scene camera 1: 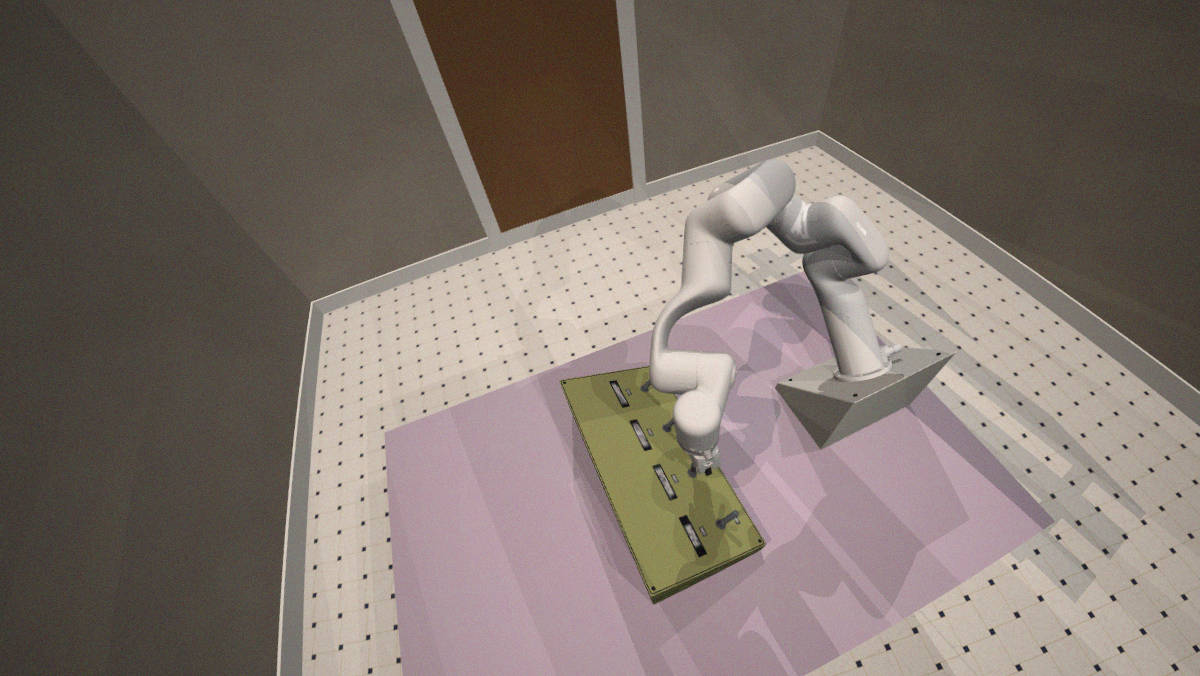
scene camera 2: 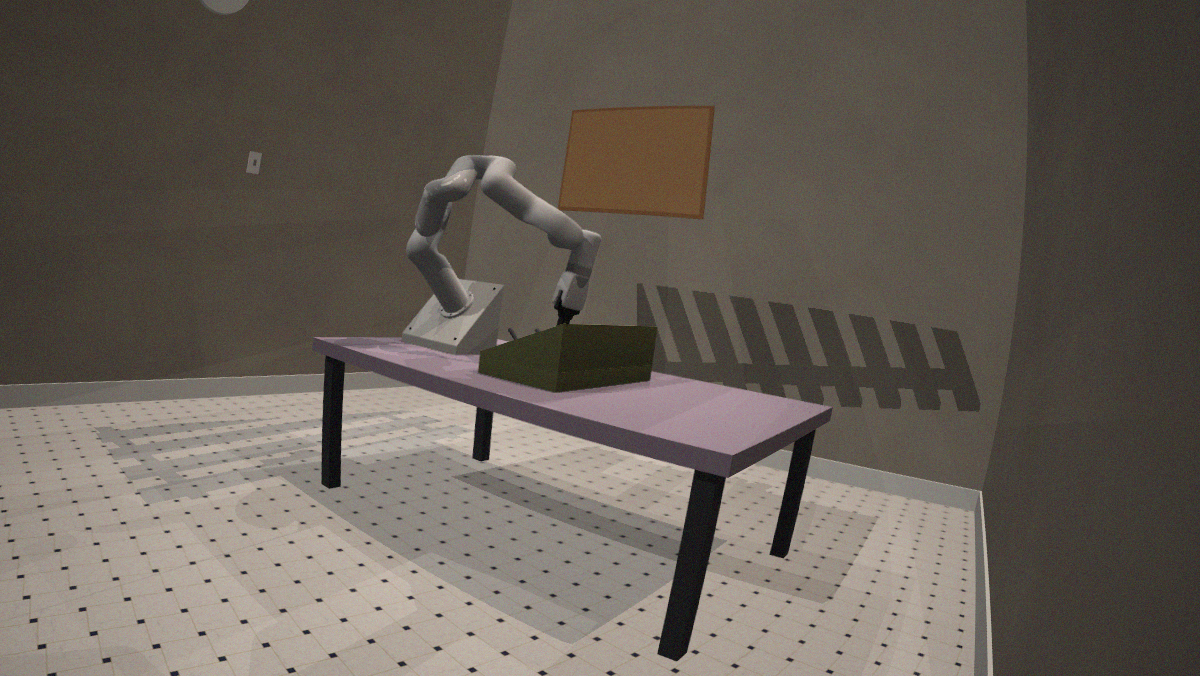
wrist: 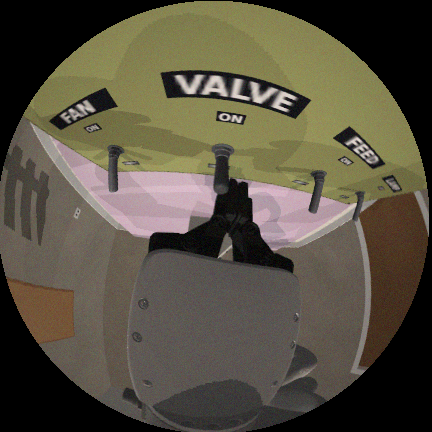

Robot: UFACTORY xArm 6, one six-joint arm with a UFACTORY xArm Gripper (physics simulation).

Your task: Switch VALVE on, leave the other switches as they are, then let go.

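Frame: origin at the arm's base, x ahead, y right, z down, level; millimetres.
Where they show: gripper, fingertip midpoint: [wrist: 233, 190]; arm's base at its link origin: [scene camera 1: 862, 371] [scene camera 2: 457, 304].
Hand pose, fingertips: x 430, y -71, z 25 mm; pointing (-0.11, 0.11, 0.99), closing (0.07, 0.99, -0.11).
Things, the pixels of their centre, and the offset from my fingertips. "spot": a spot on its surface instead. Level surfaces: height alone.
- olive panel at the middle of its body: [wrist: 294, 93] [scene camera 1: 651, 467] [scene camera 2: 575, 357] dz +60, dx +98, dy +31 mm
- VALVE lever at the middle of its body: [wrist: 221, 170] [scene camera 1: 693, 468] dz +6, dx +16, dy -17 mm
- VALVE label at the middle of its body: [wrist: 237, 88] [scene camera 1: 664, 481] dz +4, dx +85, dy -28 mm
- mark at a spot on its surface: [wrist: 230, 118] spot: dz +14, dx +60, dy -24 mm
- FAN lever at the middle of its body: [wrist: 112, 171] [scene camera 1: 729, 518] dz +11, dx -16, dy -134 mm
- FEED lever at the middle of its body: [wrist: 316, 194] dz +11, dx +22, dy +103 mm
- fourth lever at the middle of its body: [wrist: 357, 207] [scene camera 1: 650, 382] dz +11, dx +41, dy +222 mm
- small label at the middle of its body: [wrist: 393, 184] [scene camera 1: 619, 393] dz +4, dx +122, dy +209 mm
- pink table at its surface level: dz +121 mm
The olive panel [scene camera 1: 638, 520] [scene camera 2: 604, 356] [wrist: 325, 75] carries a row of dark levers. The VALVE lever [wrist: 221, 170] [scene camera 1: 692, 471] stands below the VALVE label [wrist: 235, 93] [scene camera 1: 664, 482] and its ON mark [wrist: 230, 118] in the wrist view. It tilts away from ON. My gripper [wrist: 233, 190] [scene camera 1: 707, 471] [scene camera 2: 563, 320] is shut and empty. Its fingertips are just beside the lever's tip, slightly right and on the side away from ON in the wrist view. Whether they touch is unclear. The FAN lever [wrist: 113, 170] [scene camera 1: 728, 518] and FEED lever [wrist: 316, 192] also tilt away from ON.
A fourth lever [wrist: 358, 206] [scene camera 1: 645, 387] stands beyond FEED, with a small label [wrist: 392, 183] hard to read. The panel sits on the pink table [scene camera 1: 487, 503] [scene camera 2: 696, 419]. The arm's grey slanted base [scene camera 1: 873, 403] [scene camera 2: 470, 323] stands on the levers' side of the panel.
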